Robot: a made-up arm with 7 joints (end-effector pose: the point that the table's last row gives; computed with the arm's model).
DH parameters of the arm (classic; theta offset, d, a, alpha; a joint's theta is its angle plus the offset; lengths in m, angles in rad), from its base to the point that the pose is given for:
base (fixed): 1.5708 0.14 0 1.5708
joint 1: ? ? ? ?
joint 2: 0 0.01 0.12 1.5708
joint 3: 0 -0.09 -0.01 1.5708
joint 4: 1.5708 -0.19 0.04 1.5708
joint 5: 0 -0.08 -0.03 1.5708
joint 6: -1.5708 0 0.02 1.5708
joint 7: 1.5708 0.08 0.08 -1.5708
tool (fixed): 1.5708 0.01 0 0
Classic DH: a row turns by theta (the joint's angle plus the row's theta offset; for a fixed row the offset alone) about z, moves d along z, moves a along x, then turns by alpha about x.
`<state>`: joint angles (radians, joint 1 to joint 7).
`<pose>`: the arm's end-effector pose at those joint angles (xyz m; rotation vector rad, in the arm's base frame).
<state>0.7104 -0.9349 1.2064 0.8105 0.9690 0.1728 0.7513</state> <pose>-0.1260 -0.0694 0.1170 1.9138 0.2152 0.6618</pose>
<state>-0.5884 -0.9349 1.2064 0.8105 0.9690 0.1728 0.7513</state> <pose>-0.1260 -0.0408 0.2007 0.6611 0.4941 0.3432</pose>
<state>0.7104 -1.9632 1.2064 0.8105 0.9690 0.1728 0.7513</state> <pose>-0.0357 -0.2027 0.2718 2.0113 1.3845 0.2896</pose>
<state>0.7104 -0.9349 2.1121 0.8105 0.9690 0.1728 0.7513</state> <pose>-0.0655 0.1061 0.3269 2.4823 -0.2210 -0.1358</pose>
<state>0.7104 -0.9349 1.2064 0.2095 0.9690 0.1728 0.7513</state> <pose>-0.1089 -0.0472 0.1003 1.4799 0.0156 0.2665</pose>
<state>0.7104 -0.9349 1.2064 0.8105 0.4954 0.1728 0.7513</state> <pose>-0.1187 -0.1247 0.1380 1.6340 0.6890 0.7263</pose>
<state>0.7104 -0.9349 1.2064 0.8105 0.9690 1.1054 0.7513</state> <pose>-0.1671 -0.0471 0.1834 1.8156 0.3580 -0.4127</pose>
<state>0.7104 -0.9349 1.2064 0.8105 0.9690 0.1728 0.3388</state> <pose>-0.1441 -0.0446 0.1291 2.3066 0.3748 0.6537</pose>
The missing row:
joint 1: 1.5708 0.1 0.05 -1.5708
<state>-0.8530 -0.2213 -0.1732 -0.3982 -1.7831 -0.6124 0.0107</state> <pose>0.0300 0.0492 0.3065 -0.1133 -0.4897 -1.5319</pose>
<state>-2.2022 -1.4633 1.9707 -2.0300 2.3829 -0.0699 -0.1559</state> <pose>-0.0539 0.1548 0.1567 -2.4191 0.5531 -0.0886</pose>
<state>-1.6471 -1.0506 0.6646 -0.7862 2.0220 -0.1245 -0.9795</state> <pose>0.1026 -0.0644 0.3609 -0.1678 1.3869 0.4943</pose>
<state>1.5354 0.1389 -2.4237 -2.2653 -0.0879 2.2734 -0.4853</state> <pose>0.0086 -0.2284 0.4279 -0.1950 1.4507 -1.1460</pose>
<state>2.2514 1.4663 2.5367 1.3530 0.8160 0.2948 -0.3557</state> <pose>0.0765 -0.0503 0.4701 0.0903 2.1515 -1.3471</pose>
